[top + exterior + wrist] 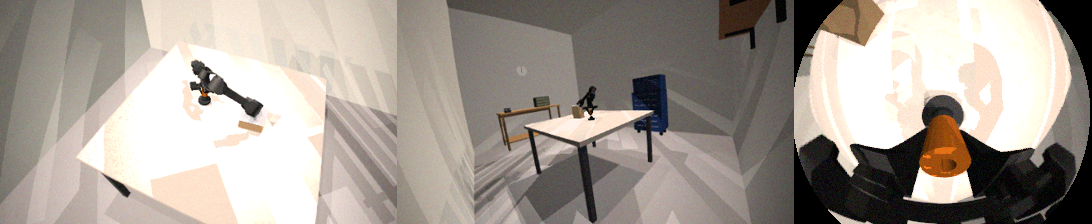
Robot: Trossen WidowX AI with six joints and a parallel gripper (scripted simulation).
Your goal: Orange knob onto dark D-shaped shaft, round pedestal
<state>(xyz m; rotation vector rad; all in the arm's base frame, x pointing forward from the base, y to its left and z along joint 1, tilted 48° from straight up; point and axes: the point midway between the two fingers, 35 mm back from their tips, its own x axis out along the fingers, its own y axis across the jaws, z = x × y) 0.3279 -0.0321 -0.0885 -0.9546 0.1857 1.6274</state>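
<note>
Right now my gripper tip is 40 mm above the dark round pedestal. From my gripper tip the other things lie so: orange knob: 20 mm above.
</note>
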